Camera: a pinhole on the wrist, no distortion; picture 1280 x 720 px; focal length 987.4 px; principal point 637.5 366.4 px. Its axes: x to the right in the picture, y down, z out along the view. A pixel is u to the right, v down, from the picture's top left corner.
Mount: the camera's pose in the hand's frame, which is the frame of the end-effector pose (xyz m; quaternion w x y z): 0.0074 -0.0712 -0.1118 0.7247 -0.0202 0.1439 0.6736
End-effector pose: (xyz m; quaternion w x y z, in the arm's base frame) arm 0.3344 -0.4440 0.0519 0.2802 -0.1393 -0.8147 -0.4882
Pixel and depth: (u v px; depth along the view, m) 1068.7 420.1 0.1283
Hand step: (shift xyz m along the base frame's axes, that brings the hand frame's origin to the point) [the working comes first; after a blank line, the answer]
In the camera's frame: 0.0560 0.0070 0.1283

-0.0149 0.0039 0.0251
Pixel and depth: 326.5 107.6 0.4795
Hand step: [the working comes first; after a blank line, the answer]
In the camera's frame: -0.1510 -0.1257 0.4795

-0.3463 0.2475 -0.0960
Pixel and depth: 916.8 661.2 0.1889
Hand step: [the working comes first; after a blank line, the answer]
In the camera's frame: 0.0534 0.0564 0.1889

0.0018 0.0716 -0.0105
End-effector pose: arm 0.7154 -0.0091 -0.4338 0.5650 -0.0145 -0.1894 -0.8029
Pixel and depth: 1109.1 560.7 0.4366
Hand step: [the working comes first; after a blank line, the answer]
In the camera's frame: 0.2085 0.0859 0.4366

0.1594 0.0068 0.3229
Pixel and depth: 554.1 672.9 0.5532
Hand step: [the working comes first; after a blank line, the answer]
In the camera's frame: -0.0467 0.1717 0.5532

-0.0437 0.1971 0.4158
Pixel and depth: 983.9 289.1 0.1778
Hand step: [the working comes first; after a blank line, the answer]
In the camera's frame: 0.0624 -0.0139 0.1778

-0.0030 -0.0457 0.0599
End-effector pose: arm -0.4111 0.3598 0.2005 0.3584 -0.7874 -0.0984 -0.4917
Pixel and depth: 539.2 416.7 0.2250
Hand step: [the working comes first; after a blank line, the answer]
In the camera's frame: -0.0224 0.0115 0.2250

0.0747 0.0964 0.0210
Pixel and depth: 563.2 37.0 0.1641
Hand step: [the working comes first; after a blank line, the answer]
In the camera's frame: -0.0123 -0.0547 0.1641

0.0463 0.0455 0.0902
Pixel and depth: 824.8 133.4 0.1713
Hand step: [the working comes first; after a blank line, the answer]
In the camera's frame: 0.0325 -0.0404 0.1713

0.0638 0.0131 0.0600
